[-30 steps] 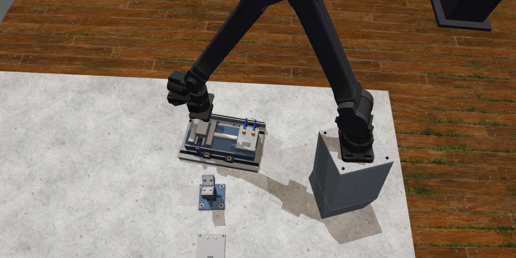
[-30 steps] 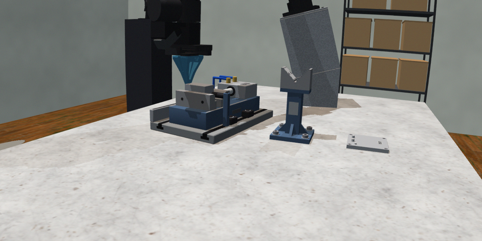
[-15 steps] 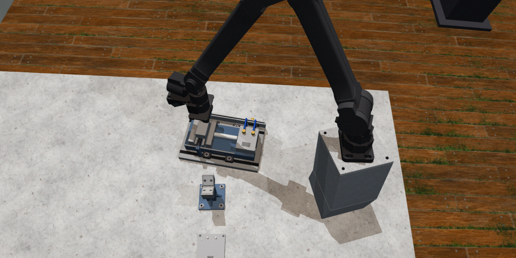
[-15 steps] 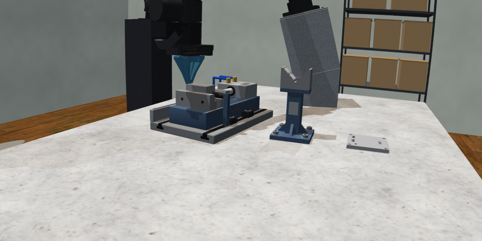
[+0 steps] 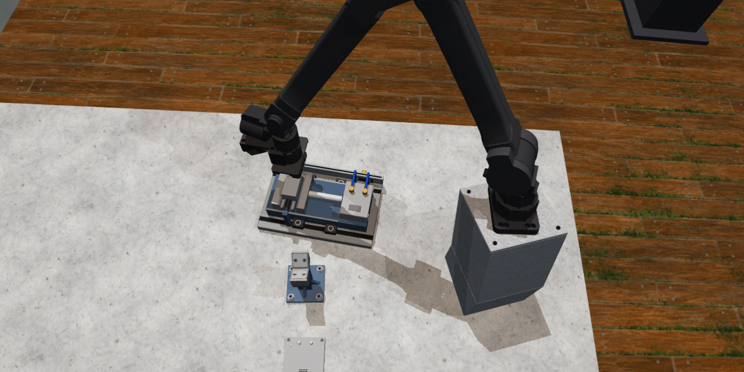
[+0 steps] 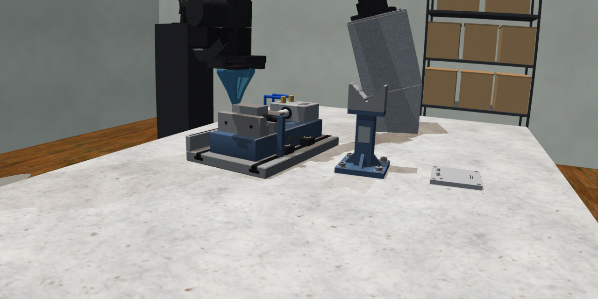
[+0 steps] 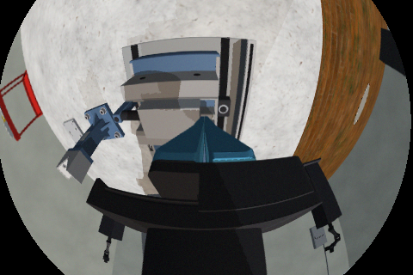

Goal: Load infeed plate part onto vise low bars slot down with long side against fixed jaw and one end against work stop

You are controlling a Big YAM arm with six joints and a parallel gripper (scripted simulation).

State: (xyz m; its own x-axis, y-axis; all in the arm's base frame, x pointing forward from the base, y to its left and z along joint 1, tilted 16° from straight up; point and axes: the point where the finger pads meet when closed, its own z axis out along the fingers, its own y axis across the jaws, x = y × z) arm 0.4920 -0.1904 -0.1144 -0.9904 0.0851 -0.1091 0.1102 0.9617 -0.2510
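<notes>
Now: the grey part 30 mm to the left of my hand and 20 mm below it. Round my hand: work stop: 80 mm to the left, 20 mm below, 10 mm ahead; moving jaw: 40 mm to the left, 40 mm below, 30 mm behind; fixed jaw: 40 mm below, 30 mm to the left, 30 mm ahead.
</notes>
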